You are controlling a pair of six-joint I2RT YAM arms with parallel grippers.
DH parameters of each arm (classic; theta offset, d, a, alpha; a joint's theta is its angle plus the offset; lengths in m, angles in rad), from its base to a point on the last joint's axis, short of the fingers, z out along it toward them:
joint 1: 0 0.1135 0.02 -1.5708
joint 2: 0 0 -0.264 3.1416
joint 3: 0.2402 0 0.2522 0
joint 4: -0.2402 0 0.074 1.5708
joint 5: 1.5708 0 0 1.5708
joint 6: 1.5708 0.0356 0 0
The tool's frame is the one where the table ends.
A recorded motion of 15 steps. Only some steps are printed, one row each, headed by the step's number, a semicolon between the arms.
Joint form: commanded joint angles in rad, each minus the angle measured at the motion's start. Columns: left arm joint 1, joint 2, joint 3, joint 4, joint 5, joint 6; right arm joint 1, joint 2, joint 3, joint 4, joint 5, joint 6.
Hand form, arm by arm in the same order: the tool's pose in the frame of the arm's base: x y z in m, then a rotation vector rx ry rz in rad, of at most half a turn. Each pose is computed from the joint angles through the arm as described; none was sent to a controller.
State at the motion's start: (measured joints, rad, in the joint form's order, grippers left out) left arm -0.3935 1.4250 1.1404 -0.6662 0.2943 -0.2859; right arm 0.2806 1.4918 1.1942 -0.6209 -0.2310 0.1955
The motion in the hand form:
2: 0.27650 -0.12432 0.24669 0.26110 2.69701 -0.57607; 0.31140 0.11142 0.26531 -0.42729 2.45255 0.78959
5: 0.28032 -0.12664 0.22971 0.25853 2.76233 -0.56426; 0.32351 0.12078 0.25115 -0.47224 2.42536 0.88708
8: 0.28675 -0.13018 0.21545 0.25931 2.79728 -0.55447; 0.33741 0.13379 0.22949 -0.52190 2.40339 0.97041
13: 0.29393 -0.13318 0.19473 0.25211 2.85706 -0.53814; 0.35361 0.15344 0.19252 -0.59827 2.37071 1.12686
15: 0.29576 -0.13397 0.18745 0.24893 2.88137 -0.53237; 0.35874 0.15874 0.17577 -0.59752 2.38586 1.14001
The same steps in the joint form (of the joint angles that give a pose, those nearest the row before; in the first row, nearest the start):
2: 0.0031 0.0782 -0.0156 -0.0351 -0.0175 0.0187; 0.0118 0.0595 0.0007 0.0710 -0.2644 -0.0740
5: 0.0011 0.1278 -0.0244 -0.0404 -0.0145 0.0191; 0.0210 0.1228 0.0007 0.1461 -0.3399 -0.0729
8: -0.0015 0.1793 -0.0244 -0.0233 -0.0153 0.0198; 0.0389 0.2087 0.0008 0.2388 -0.4013 -0.0721
13: -0.0015 0.2503 -0.0244 -0.0107 -0.0153 0.0194; 0.0660 0.3437 0.0008 0.3761 -0.5165 -0.0652
15: -0.0015 0.2746 -0.0240 -0.0103 -0.0145 0.0191; 0.0740 0.3963 0.0007 0.4170 -0.5203 -0.0572

